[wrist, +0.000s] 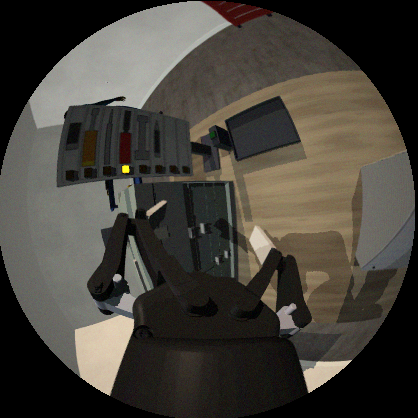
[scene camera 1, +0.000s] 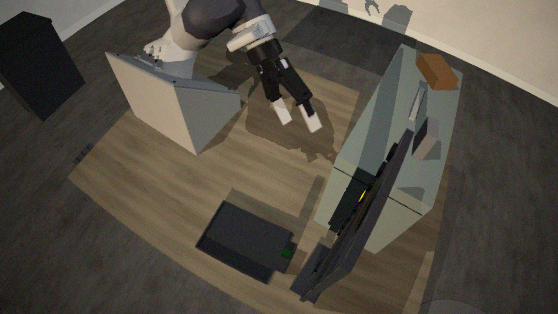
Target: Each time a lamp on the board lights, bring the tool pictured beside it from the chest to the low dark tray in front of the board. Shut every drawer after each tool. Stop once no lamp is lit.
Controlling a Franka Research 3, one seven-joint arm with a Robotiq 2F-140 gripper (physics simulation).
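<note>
The upright board (scene camera 1: 345,267) (wrist: 175,145) shows a row of tool pictures with lamps below them. One lamp (scene camera 1: 362,195) (wrist: 125,169) is lit yellow, under the picture of a red-handled tool (wrist: 125,147), fourth from the left in the wrist view. The pale green chest (scene camera 1: 425,192) (wrist: 231,210) has dark drawer fronts with small handles (wrist: 205,228). No drawer plainly stands out, though the board and gripper hide parts. The low dark tray (scene camera 1: 245,235) (wrist: 262,127) shows no tool in it. My gripper (scene camera 1: 298,117) (wrist: 210,221) is open and empty, in the air on the robot's side of the chest.
A small box with a green button (scene camera 1: 286,253) (wrist: 213,135) stands between tray and board. An orange block (scene camera 1: 436,71), a thin light bar (scene camera 1: 417,102) and a grey block (scene camera 1: 426,142) are on the chest top. The robot's pedestal (scene camera 1: 155,105) (wrist: 387,210) stands opposite.
</note>
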